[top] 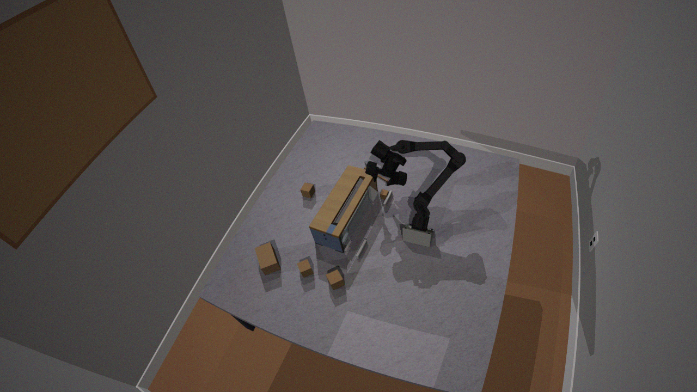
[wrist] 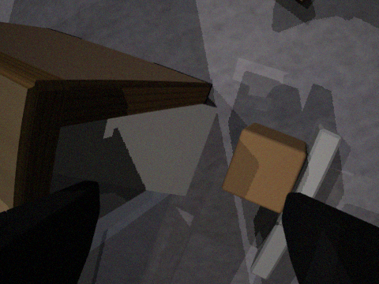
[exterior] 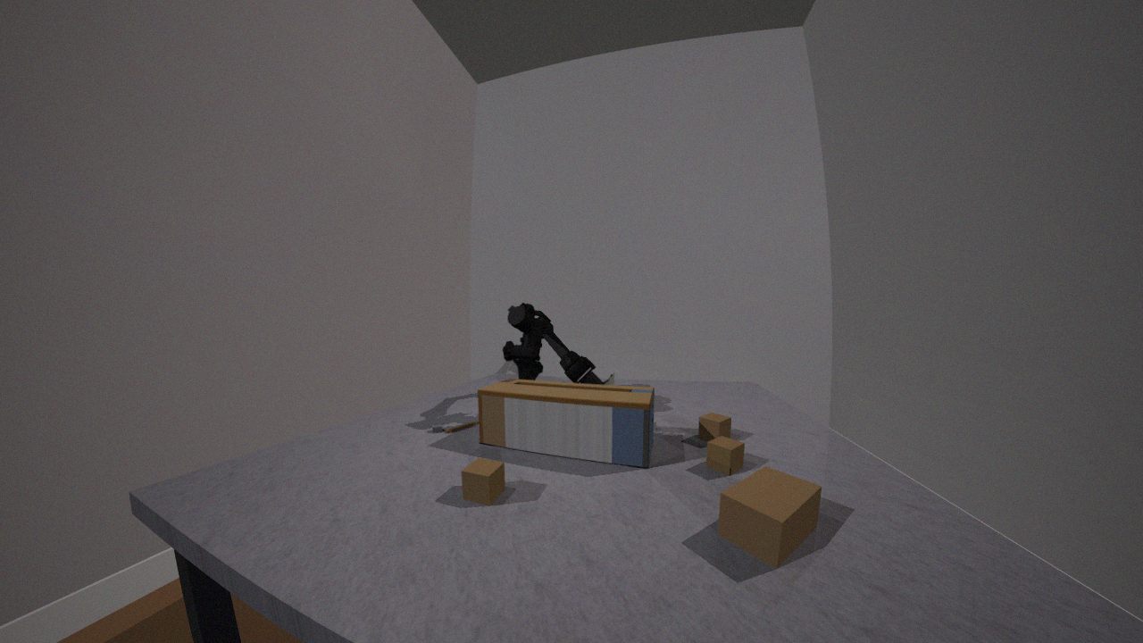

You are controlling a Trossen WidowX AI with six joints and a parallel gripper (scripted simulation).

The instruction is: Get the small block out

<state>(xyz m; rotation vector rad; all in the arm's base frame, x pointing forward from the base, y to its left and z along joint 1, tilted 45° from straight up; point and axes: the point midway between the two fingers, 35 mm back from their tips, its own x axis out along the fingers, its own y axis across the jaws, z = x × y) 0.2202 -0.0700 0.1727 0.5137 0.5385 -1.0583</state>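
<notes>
My gripper tip is 80 mm above the small brown block and 10 mm past it. The rest, counted from my gripper tip: long box 160 mm to the left, 80 mm ahead, 30 mm below.
</notes>
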